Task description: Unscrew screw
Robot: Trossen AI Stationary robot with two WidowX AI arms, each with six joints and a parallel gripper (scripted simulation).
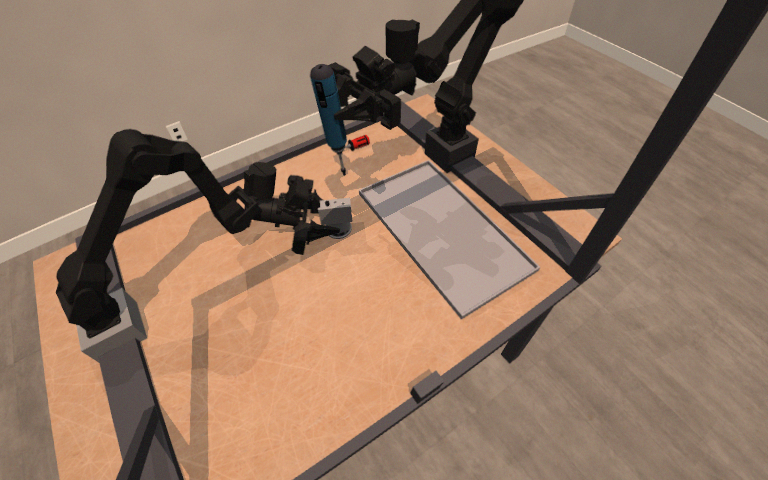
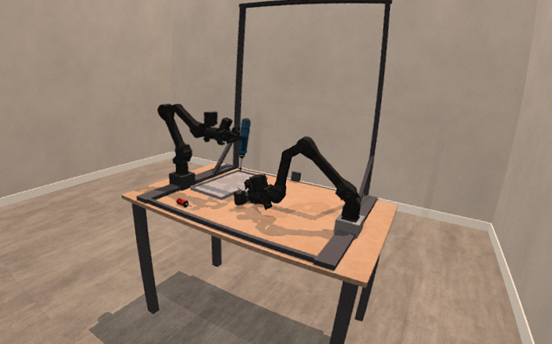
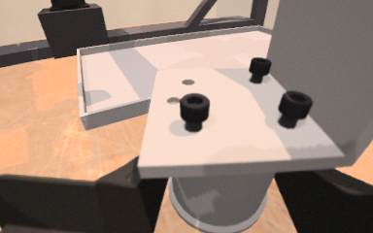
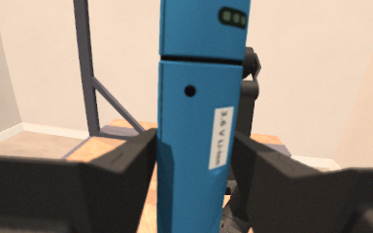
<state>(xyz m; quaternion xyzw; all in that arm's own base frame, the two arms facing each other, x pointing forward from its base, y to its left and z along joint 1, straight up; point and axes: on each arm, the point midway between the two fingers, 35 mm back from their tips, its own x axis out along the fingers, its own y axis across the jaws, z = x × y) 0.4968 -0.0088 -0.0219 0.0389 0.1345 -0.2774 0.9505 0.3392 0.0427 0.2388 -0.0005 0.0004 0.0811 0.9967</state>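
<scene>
The grey L-shaped bracket lies 20 mm behind my left hand, 20 mm to the right of it and 30 mm above it. From my left hand the other things lie so: shallow grey tray: 170 mm behind, 220 mm to the right, 30 mm below; screwdriver bit: 10 mm behind, 60 mm to the right, 140 mm above; screw: 10 mm behind, 60 mm to the right, 120 mm above.
</scene>
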